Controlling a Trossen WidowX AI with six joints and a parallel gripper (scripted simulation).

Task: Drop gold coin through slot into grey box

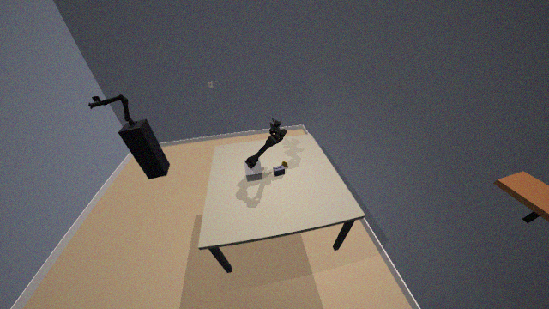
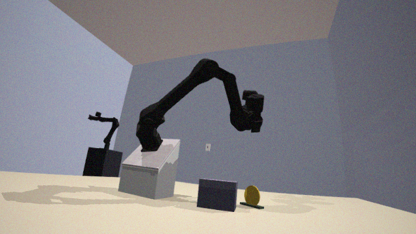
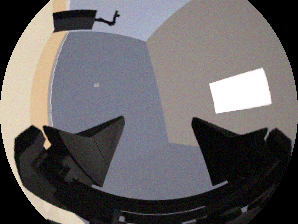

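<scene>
Now: the coin 400 mm below my gripper tip, 250 mm to the right of it and 60 mm ahead of it.
</scene>
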